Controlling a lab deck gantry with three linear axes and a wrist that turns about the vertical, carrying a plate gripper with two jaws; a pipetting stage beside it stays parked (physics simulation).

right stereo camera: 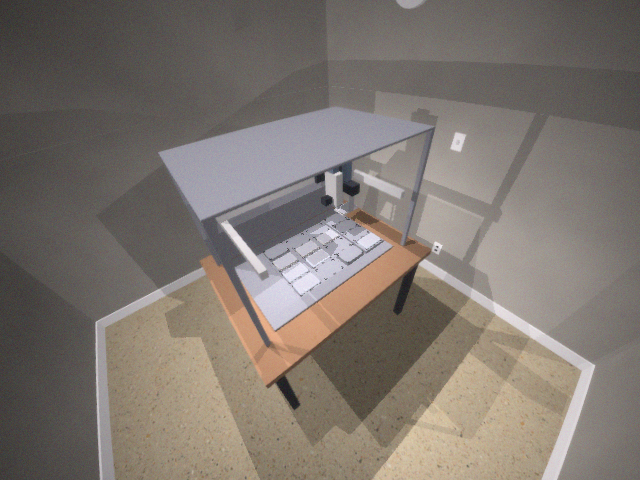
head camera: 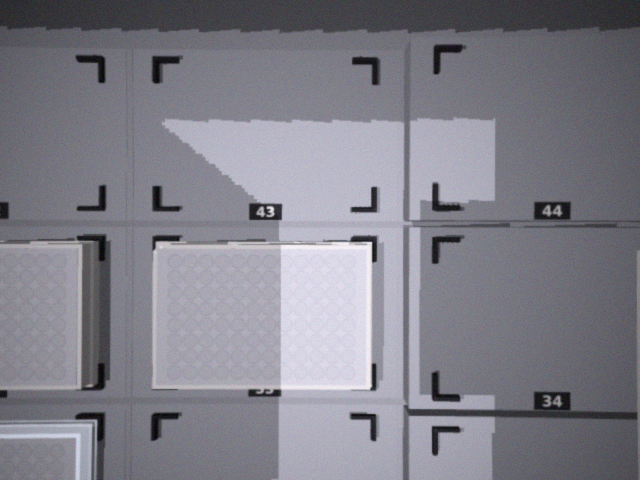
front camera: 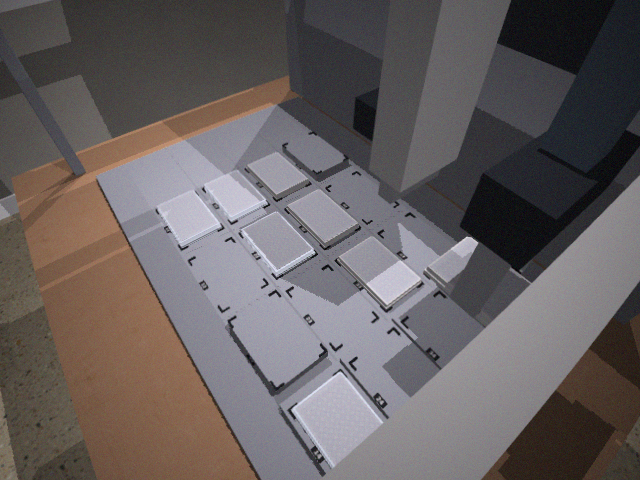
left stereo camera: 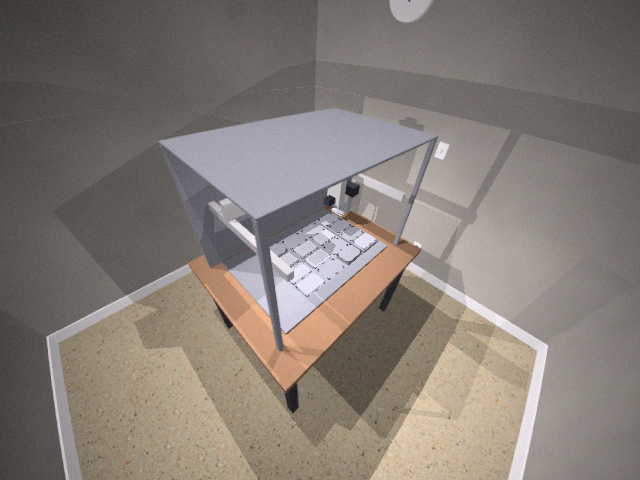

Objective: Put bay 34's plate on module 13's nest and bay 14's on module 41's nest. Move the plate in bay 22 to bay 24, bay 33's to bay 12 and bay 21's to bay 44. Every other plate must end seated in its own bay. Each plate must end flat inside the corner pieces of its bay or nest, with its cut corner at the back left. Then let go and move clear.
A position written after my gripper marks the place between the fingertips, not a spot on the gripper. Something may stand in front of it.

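Note:
You'd find my gripper (front camera: pixel 486 285) in the picture, and there's a module 13's nest (front camera: pixel 283 348) as well. There's also a module 41's nest (front camera: pixel 310 152), plus a bay 12 (front camera: pixel 234 279).

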